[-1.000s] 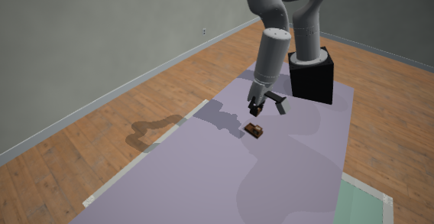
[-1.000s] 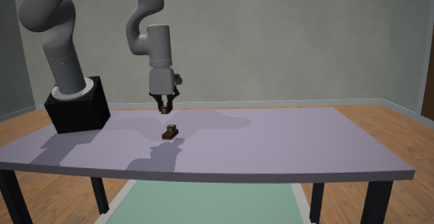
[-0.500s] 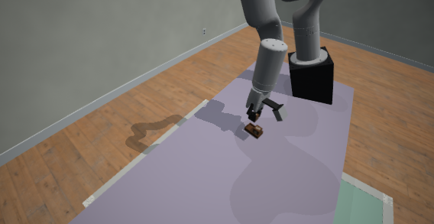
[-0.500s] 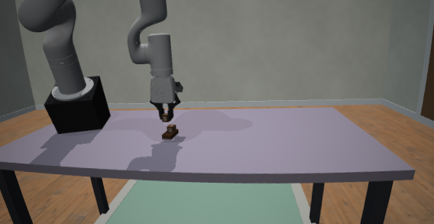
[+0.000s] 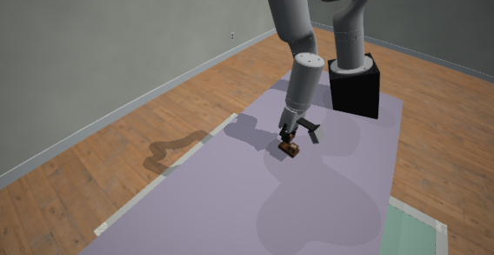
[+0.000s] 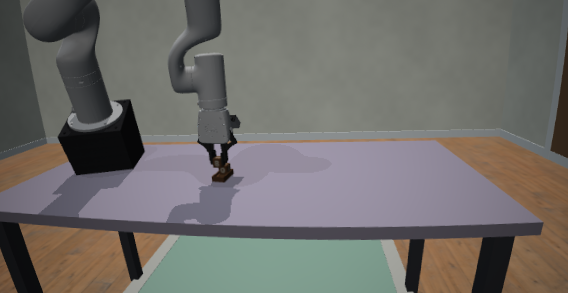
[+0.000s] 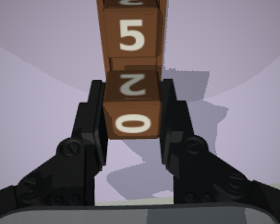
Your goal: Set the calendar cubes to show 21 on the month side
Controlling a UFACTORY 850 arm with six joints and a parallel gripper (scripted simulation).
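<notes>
Now: the brown cube 1 cm below my hand. Also, from my hand: digit cube (5 cm below, 3 cm to the left, 1 cm ahead); brown tray (7 cm below, 2 cm to the left).
</notes>
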